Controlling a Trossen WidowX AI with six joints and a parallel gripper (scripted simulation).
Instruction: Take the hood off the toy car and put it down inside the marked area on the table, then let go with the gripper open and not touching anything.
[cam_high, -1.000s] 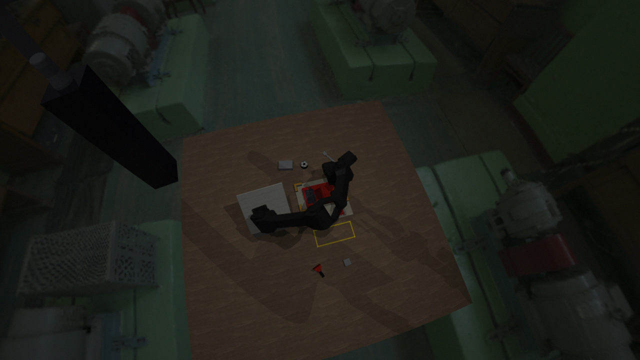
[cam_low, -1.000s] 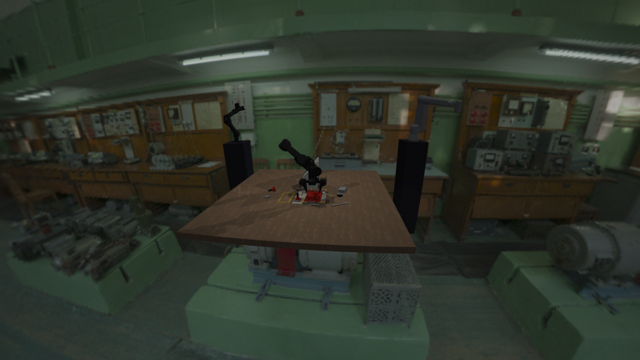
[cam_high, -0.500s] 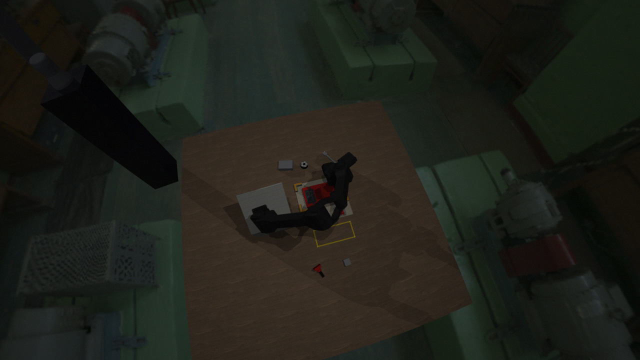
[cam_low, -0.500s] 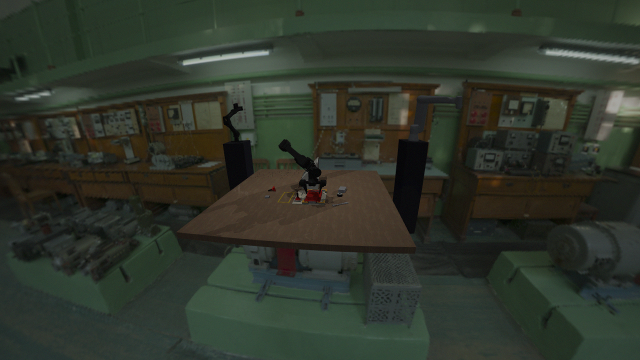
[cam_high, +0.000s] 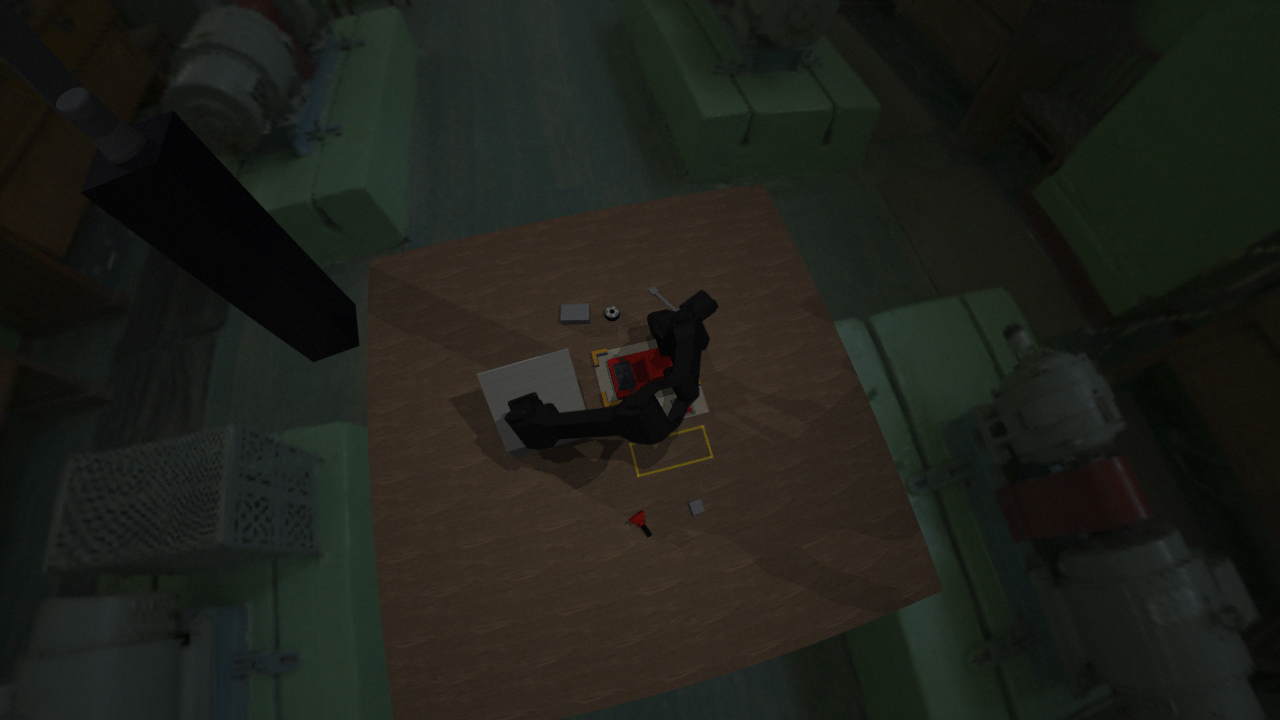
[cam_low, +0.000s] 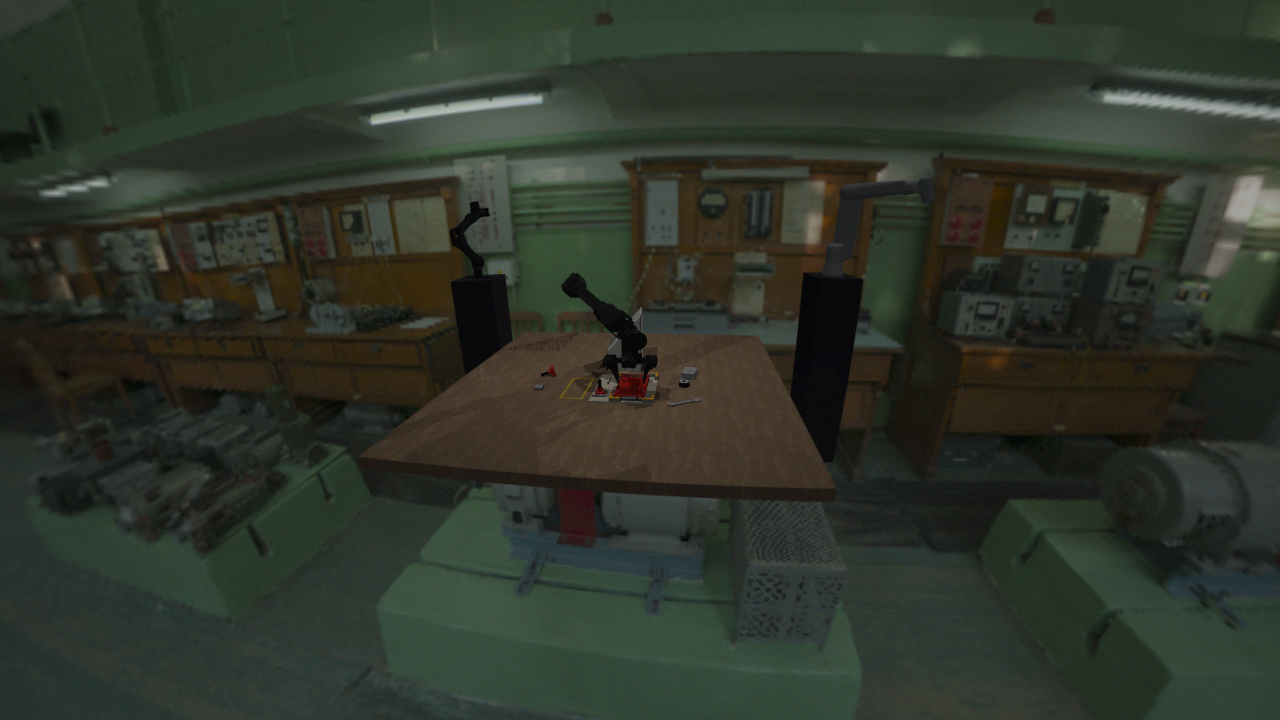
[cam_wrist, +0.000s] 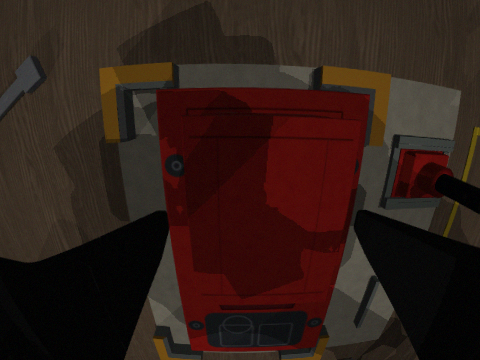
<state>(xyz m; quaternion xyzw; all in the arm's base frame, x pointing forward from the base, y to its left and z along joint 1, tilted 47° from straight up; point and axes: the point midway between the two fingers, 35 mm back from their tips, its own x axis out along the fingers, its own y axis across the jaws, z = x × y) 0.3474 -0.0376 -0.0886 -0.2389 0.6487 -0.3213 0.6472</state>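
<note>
My gripper tip is now right at the red hood. The rest, counted from my gripper tip: wrench (70 mm ahead, 190 mm to the left, 40 mm below); wheel (80 mm behind, 200 mm to the left, 40 mm below).
</note>
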